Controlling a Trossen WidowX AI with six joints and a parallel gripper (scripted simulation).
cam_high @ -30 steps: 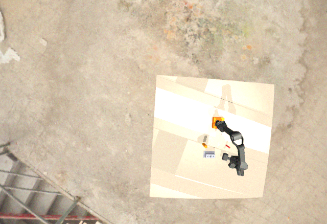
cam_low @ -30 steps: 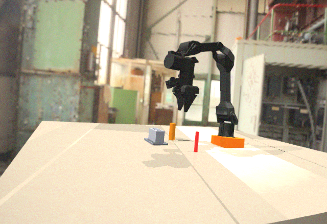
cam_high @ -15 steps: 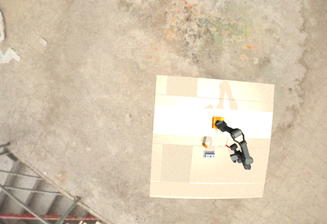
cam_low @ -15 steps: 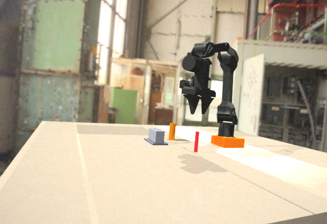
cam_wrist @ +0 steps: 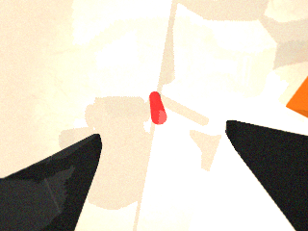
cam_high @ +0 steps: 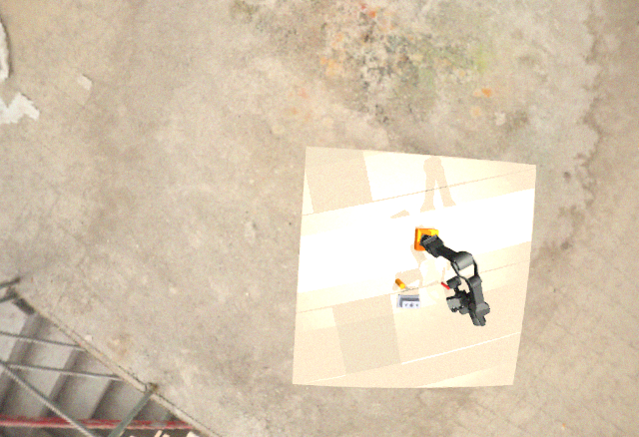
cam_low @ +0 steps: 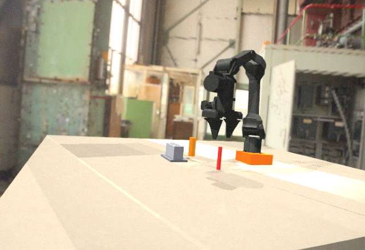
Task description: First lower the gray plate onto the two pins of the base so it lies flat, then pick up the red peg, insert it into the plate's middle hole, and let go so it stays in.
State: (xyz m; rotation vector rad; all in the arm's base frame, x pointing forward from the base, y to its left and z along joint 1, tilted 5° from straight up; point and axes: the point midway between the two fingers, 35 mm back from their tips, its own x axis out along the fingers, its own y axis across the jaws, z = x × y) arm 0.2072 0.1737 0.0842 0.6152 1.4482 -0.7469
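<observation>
My gripper tip is now 7 cm above the red peg. From my gripper tip the other things lie so: gray plate 14 cm ahead, 16 cm to the right, 6 cm below; orange cylinder 4 cm ahead, 24 cm to the right, 7 cm below.
</observation>
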